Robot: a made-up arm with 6 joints.
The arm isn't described. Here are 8 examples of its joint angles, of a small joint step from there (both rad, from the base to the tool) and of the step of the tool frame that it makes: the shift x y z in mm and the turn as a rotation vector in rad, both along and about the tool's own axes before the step.
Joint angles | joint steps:
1: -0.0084 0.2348 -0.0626 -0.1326 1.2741 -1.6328 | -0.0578 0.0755 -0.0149 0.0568 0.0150 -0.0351
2: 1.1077 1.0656 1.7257 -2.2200 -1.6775 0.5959 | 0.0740 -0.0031 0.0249 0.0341 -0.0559 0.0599
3: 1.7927 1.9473 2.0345 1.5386 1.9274 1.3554 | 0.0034 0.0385 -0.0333 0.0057 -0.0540 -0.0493
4: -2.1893 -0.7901 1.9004 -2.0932 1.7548 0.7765 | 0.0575 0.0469 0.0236 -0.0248 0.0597 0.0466
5: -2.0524 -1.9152 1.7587 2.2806 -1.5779 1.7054 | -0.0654 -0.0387 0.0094 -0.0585 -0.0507 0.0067
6: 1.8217 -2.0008 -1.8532 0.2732 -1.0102 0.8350 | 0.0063 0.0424 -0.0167 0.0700 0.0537 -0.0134
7: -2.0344 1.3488 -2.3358 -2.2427 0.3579 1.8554 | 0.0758 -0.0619 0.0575 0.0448 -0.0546 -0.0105
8: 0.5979 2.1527 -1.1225 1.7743 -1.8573 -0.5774 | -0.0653 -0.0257 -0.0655 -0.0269 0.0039 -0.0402
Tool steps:
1: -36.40 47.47 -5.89 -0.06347 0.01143 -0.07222
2: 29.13 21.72 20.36 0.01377 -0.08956 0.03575
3: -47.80 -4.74 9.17 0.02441 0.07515 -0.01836
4: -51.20 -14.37 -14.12 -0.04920 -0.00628 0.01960
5: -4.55 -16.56 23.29 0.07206 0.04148 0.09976
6: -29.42 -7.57 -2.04 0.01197 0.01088 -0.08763
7: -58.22 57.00 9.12 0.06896 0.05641 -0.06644
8: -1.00 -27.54 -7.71 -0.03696 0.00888 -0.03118
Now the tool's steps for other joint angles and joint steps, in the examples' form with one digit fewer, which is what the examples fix.
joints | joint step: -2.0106 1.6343 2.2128 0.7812 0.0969 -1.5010 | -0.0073 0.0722 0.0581 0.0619 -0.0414 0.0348
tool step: -9.0 25.8 -45.4 0.0290 0.0915 -0.0193
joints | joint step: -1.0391 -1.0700 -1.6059 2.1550 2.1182 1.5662 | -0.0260 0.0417 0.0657 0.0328 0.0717 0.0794
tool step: 82.7 -23.1 -11.6 -0.0429 -0.1497 0.0461
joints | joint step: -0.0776 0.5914 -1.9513 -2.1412 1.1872 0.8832 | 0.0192 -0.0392 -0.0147 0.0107 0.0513 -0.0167
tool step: -16.0 17.2 -7.1 0.0019 0.0328 -0.0263
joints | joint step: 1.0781 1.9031 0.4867 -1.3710 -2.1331 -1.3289 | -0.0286 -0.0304 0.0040 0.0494 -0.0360 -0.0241
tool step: 2.0 30.8 1.9 0.0084 -0.0057 0.0769
